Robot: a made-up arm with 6 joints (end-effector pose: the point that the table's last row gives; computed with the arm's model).
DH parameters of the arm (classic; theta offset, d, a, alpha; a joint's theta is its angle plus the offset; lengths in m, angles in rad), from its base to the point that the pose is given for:
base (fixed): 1.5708 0.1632 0 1.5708
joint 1: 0 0.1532 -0.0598 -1.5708
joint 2: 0 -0.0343 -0.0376 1.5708
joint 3: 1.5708 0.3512 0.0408 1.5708
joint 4: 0 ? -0.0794 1.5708
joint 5: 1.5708 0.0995 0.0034 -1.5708
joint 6: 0.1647 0 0.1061 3.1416
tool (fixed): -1.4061 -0.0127 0 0
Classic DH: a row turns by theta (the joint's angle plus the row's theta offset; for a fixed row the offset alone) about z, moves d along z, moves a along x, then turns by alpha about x.
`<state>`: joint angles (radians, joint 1 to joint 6).
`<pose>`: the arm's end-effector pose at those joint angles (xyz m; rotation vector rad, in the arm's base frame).
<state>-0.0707 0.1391 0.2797 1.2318 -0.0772 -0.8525</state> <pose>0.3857 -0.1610 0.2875 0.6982 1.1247 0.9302</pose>
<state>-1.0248 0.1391 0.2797 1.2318 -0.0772 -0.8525</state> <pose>0.3857 0.0083 0.3665 -0.0862 1.3905 0.3022</pose>
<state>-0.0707 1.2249 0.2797 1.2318 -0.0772 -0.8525</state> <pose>0.3586 0.1026 0.2689 0.0602 1.5913 1.8073</pose>
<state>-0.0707 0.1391 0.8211 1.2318 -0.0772 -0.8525</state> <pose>0.3942 -0.2265 0.2178 1.1770 0.9390 1.2248</pose>
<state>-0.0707 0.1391 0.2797 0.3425 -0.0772 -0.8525</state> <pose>0.3306 -0.1365 0.1380 0.4064 0.2412 0.9950</pose>
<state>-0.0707 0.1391 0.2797 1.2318 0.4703 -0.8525</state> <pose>0.3463 -0.1790 0.2704 0.2144 1.2675 1.2740</pose>
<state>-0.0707 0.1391 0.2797 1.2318 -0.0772 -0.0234</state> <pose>0.4085 -0.1189 0.2167 0.1785 1.2576 0.2204</pose>
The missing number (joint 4, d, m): -0.1447
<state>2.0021 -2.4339 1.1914 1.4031 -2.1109 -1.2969</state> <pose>-0.2660 0.0934 0.1926 -0.0152 0.7829 2.2033</pose>
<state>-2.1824 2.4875 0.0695 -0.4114 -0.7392 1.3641</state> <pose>-0.0562 -0.2400 -0.0459 -1.5917 1.7218 -0.3388</pose>
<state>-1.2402 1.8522 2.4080 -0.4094 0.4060 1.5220</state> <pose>-0.0560 -0.0131 -0.1450 -0.9373 1.5204 -1.4285</pose>
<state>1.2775 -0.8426 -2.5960 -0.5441 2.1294 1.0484</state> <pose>0.4889 -0.1849 -0.0997 -2.1476 -1.8220 0.8229</pose>
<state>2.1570 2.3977 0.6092 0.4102 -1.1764 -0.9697</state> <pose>0.1386 -0.0985 0.3341 -0.5077 0.6006 -2.1790</pose>
